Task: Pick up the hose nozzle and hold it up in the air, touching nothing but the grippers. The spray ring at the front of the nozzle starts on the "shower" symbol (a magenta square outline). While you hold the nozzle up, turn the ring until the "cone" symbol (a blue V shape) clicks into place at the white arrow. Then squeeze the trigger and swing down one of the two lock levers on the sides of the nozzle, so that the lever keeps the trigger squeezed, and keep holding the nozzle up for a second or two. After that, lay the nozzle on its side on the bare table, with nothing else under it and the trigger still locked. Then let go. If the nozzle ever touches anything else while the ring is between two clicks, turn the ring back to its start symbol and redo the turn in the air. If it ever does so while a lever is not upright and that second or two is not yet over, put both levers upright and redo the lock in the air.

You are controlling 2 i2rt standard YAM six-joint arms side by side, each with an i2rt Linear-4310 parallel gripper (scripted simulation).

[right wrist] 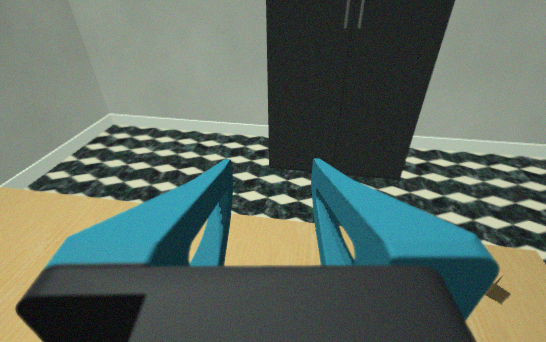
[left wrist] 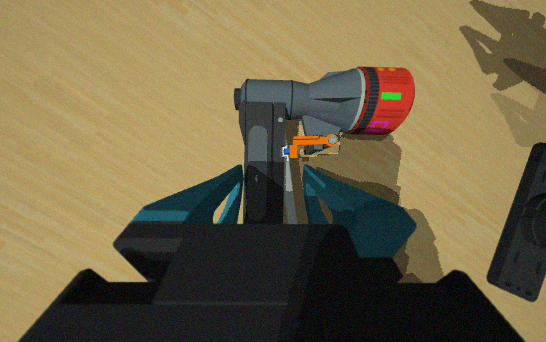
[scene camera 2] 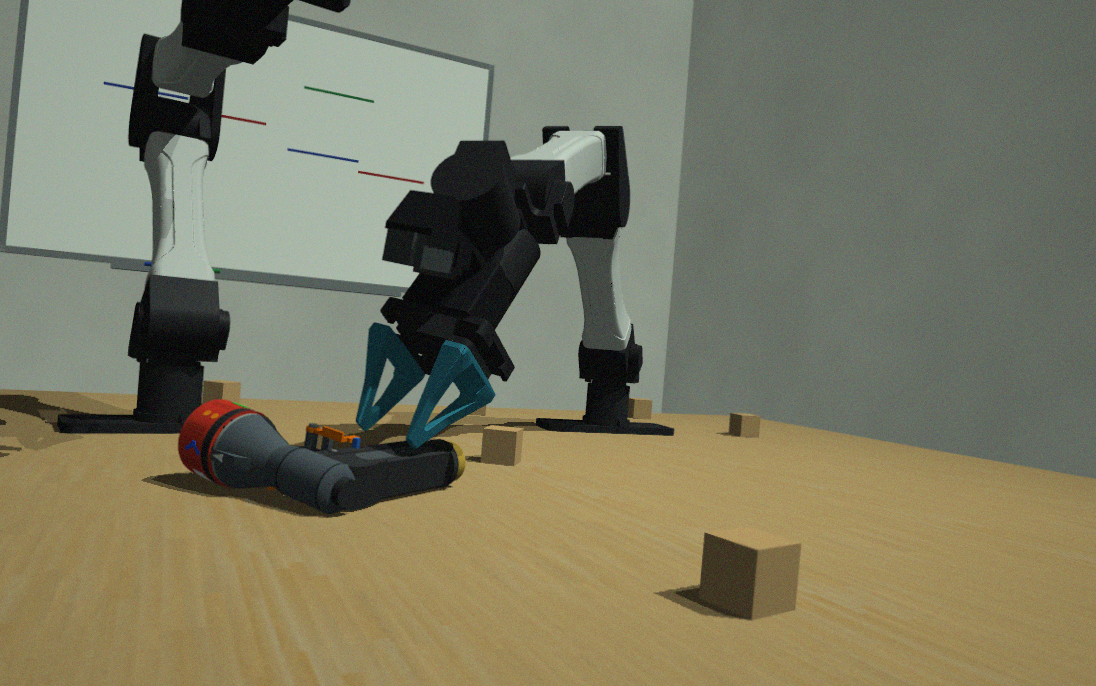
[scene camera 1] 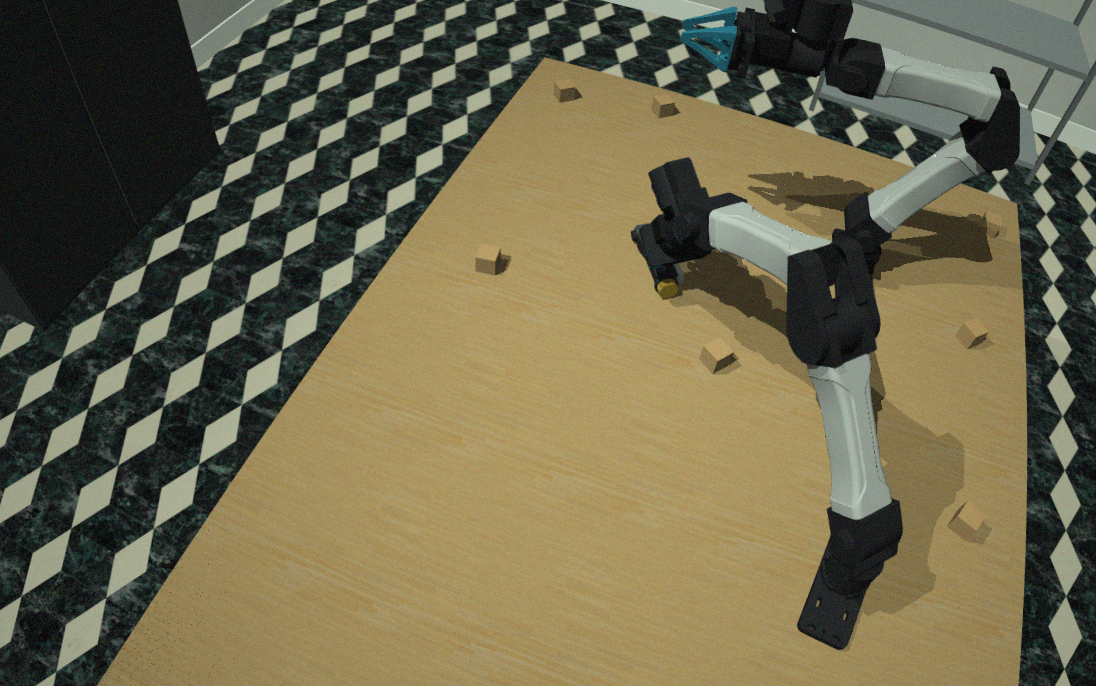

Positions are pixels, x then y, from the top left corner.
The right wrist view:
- my right gripper: 272, 171
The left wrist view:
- my left gripper: 272, 171
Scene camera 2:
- my left gripper: 384, 435
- cube: 754, 574
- cube: 501, 445
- cube: 212, 389
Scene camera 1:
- my left gripper: 663, 249
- my right gripper: 682, 30
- grey hose nozzle: 665, 280
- cube: 716, 355
